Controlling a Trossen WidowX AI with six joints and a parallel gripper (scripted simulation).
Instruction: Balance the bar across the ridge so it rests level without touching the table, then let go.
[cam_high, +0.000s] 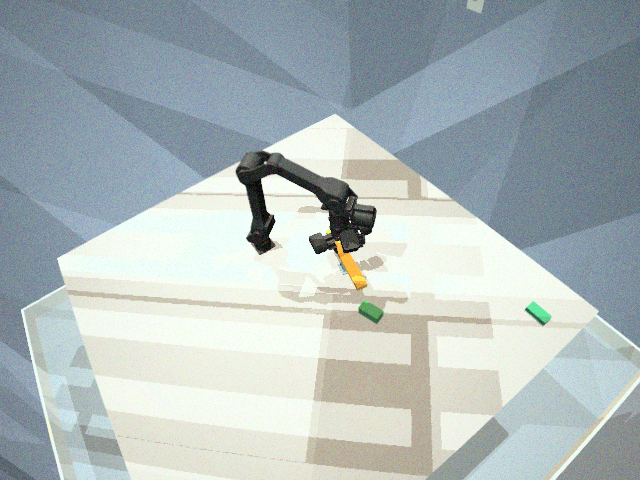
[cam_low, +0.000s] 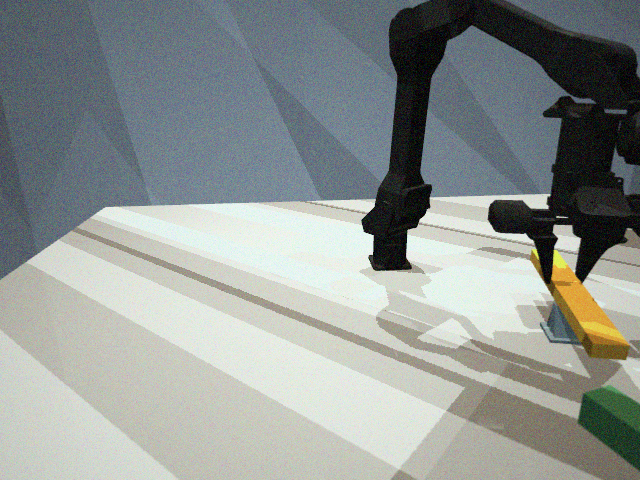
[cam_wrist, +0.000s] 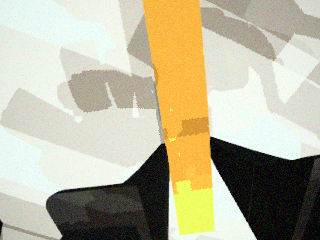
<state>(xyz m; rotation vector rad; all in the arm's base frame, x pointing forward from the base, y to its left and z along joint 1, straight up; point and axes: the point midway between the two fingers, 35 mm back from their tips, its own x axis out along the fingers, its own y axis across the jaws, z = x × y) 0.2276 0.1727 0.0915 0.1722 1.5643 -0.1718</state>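
Right now my gripper tip is 30 mm short of the orange-yellow bar and 10 mm to the left of it.
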